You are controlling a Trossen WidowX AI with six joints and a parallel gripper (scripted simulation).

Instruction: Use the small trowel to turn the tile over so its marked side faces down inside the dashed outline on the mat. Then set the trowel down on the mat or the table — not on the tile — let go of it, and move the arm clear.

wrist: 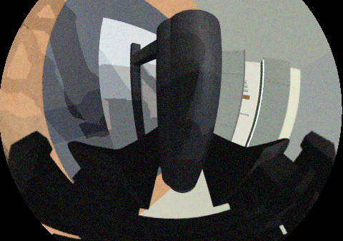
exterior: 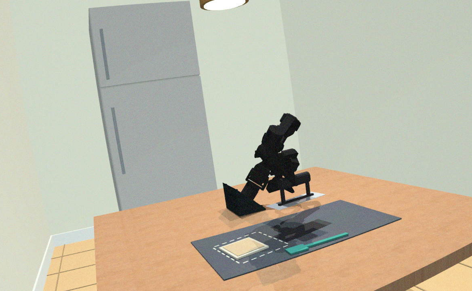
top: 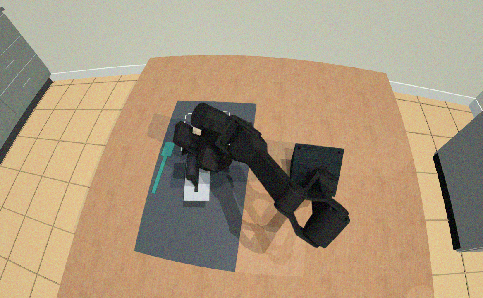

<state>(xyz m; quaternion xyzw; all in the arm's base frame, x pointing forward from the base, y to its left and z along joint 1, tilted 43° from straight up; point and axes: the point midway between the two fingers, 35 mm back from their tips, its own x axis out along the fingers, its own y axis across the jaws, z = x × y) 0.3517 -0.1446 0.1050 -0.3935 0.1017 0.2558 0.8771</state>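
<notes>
My gripper tip is 160 mm above the grey mat and 20 mm to the left of it. From my gripper tip the other things lie so: teal flat tool: 140 mm below, 130 mm ahead, 60 mm to the right; then trowel: 30 mm behind, 10 mm below; then cream tile: 210 mm to the right, 140 mm below, 20 mm behind.
</notes>
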